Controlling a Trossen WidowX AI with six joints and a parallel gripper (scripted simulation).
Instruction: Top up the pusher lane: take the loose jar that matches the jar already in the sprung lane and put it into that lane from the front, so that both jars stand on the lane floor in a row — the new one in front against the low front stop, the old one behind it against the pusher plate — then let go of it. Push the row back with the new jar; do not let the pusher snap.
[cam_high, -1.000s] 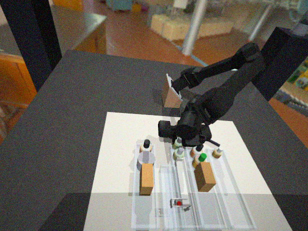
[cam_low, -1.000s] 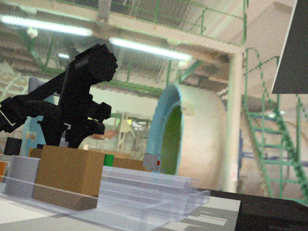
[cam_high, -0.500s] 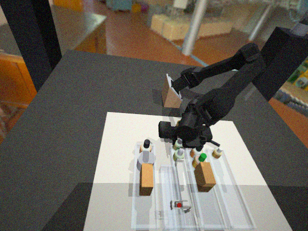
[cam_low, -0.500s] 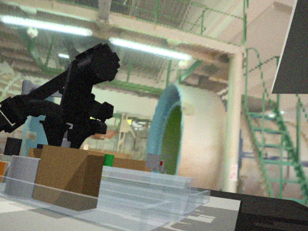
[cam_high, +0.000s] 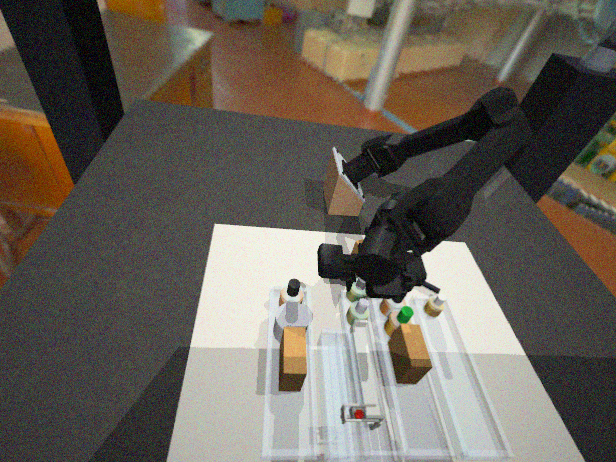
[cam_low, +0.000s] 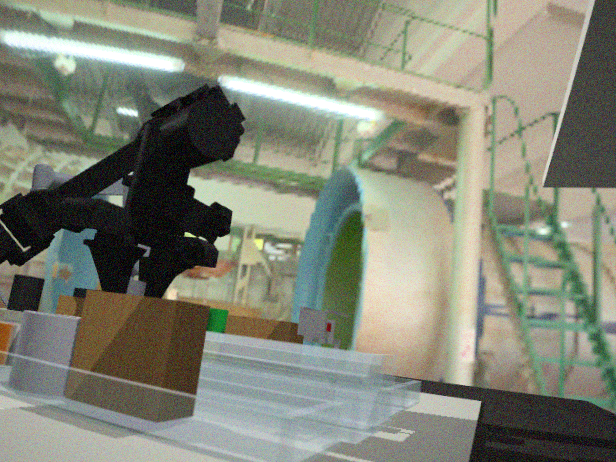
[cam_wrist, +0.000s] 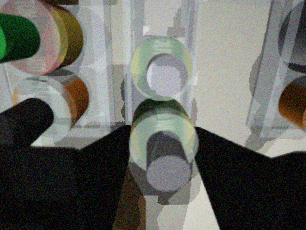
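Right now the sprung lane is 150 mm ahead of my gripper tip, 10 mm to the right of it and 40 mm below it. From my gripper tip the other things lie so: red mark (220 mm ahead, 10 mm to the right, 20 mm above); black rod (100 mm behind, 140 mm to the left, 50 mm below).
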